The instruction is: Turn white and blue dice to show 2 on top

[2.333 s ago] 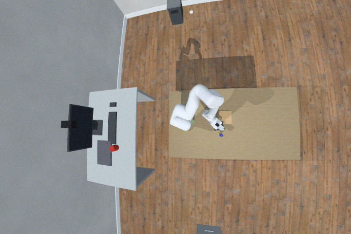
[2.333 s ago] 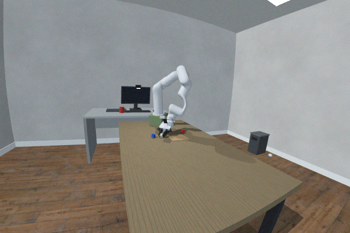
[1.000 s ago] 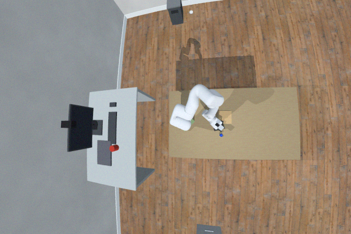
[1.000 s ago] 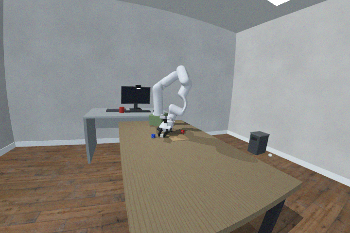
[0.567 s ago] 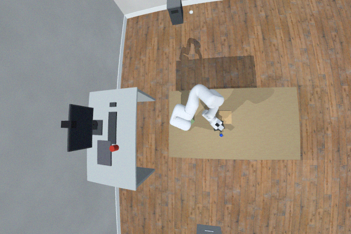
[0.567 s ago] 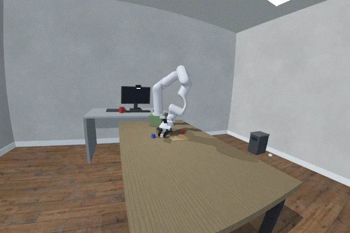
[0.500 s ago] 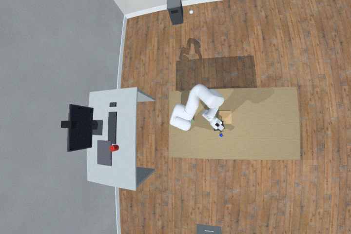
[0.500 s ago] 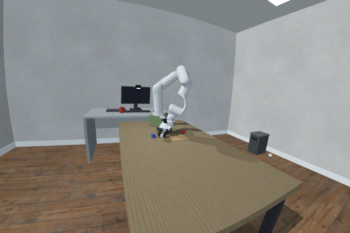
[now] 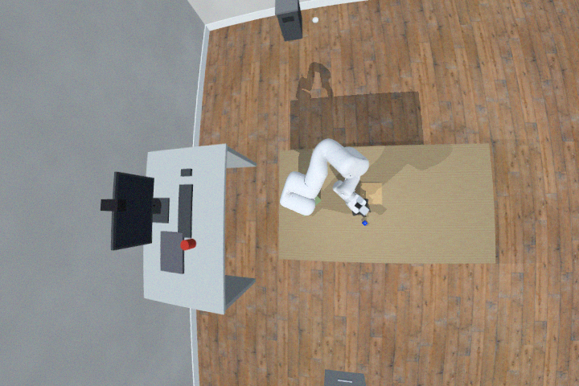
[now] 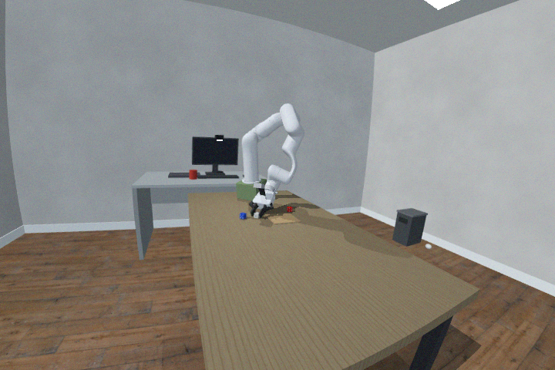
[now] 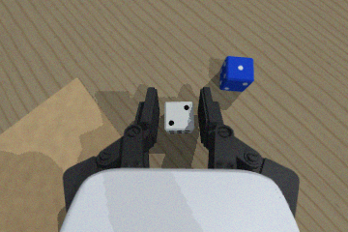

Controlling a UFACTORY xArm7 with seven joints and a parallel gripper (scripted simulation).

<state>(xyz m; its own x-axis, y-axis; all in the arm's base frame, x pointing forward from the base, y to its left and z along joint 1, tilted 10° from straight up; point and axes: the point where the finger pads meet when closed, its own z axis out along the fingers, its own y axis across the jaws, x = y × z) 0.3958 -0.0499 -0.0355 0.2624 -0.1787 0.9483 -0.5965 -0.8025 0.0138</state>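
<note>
Right now the white die is 1 cm below my hand. Also, from my hand: red die: 20 cm to the left, 8 cm behind, 1 cm below; then tan mat: 12 cm to the left, 3 cm ahead, 2 cm below; then blue die: 7 cm to the right, 1 cm below.
</note>
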